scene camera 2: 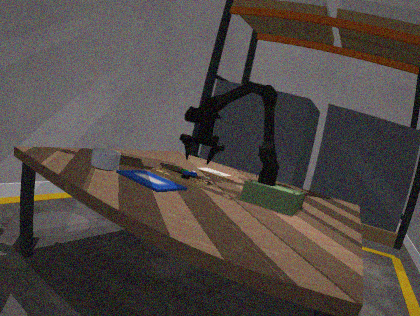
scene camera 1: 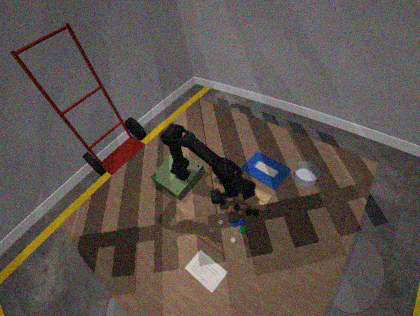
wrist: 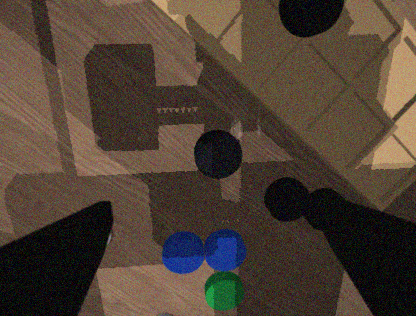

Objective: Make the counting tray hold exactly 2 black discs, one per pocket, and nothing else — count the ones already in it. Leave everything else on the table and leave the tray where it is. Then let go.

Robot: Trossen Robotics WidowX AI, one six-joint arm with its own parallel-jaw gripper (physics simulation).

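Observation:
The wooden counting tray (scene camera 1: 263,196) (wrist: 345,125) lies partly shaded, partly hidden by the arm in scene camera 1. In the wrist view one black disc (wrist: 311,15) shows over its pockets, cut by the top edge. Outside the tray lie a separate black disc (scene camera 1: 237,207) (wrist: 218,154) and two more black discs, one (scene camera 1: 249,213) (wrist: 287,199) beside the other (scene camera 1: 256,212) (wrist: 320,207), which the right finger partly covers in the wrist view. My gripper (scene camera 2: 198,159) (wrist: 216,207) is open and empty above the table, with the separate black disc ahead of its fingertips in the wrist view.
Two blue discs (scene camera 1: 237,222) (wrist: 183,252) and a green disc (scene camera 1: 243,230) (wrist: 224,291) lie near the black ones. Small pale discs (scene camera 1: 233,240), a thin stick (scene camera 1: 207,241) and a paper (scene camera 1: 206,271) lie beyond. A blue tray (scene camera 1: 279,181) and grey bowl (scene camera 1: 305,174) stand nearby.

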